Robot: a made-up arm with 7 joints. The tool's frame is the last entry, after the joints.
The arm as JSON. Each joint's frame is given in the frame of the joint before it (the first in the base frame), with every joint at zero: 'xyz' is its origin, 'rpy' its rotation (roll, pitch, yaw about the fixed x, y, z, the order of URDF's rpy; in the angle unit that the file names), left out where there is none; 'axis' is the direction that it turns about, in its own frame. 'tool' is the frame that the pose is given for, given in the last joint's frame.
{
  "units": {
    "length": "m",
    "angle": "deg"
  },
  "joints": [
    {
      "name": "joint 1",
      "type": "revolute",
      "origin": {
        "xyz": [
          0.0,
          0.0,
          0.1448
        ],
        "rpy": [
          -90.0,
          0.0,
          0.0
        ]
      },
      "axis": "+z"
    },
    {
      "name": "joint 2",
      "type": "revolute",
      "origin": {
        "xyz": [
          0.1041,
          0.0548,
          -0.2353
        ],
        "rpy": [
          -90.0,
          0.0,
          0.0
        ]
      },
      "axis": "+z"
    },
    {
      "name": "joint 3",
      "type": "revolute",
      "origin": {
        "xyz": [
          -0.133,
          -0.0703,
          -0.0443
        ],
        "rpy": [
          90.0,
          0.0,
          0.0
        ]
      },
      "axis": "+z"
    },
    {
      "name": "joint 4",
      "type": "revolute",
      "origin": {
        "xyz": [
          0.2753,
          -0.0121,
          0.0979
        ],
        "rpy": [
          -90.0,
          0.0,
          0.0
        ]
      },
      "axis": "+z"
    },
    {
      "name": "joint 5",
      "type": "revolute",
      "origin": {
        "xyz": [
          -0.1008,
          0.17,
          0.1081
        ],
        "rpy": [
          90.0,
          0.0,
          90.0
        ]
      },
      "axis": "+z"
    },
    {
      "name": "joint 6",
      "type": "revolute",
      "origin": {
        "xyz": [
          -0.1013,
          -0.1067,
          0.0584
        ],
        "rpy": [
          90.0,
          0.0,
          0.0
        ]
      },
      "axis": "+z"
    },
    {
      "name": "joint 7",
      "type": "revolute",
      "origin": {
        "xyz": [
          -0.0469,
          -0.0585,
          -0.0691
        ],
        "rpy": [
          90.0,
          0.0,
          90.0
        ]
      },
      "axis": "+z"
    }
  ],
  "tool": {
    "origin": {
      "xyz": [
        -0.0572,
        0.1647,
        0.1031
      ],
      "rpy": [
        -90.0,
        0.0,
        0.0
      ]
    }
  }
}
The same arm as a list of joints. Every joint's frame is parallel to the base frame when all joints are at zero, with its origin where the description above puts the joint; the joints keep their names.
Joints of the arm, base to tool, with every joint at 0 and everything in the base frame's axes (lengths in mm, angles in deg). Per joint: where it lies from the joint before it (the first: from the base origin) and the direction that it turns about. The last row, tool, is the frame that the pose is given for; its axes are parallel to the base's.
joint 1: xyz 0 0 144.8 axis +y
joint 2: xyz 104.1 -235.3 -54.8 axis -z
joint 3: xyz -133 70.3 44.3 axis +y
joint 4: xyz 275.3 97.9 12.1 axis -z
joint 5: xyz -100.8 -170 -108.1 axis +x
joint 6: xyz 58.4 101.3 106.7 axis +z
joint 7: xyz -58.5 46.9 -69.1 axis -y
tool: xyz -57.2 -103.1 164.7

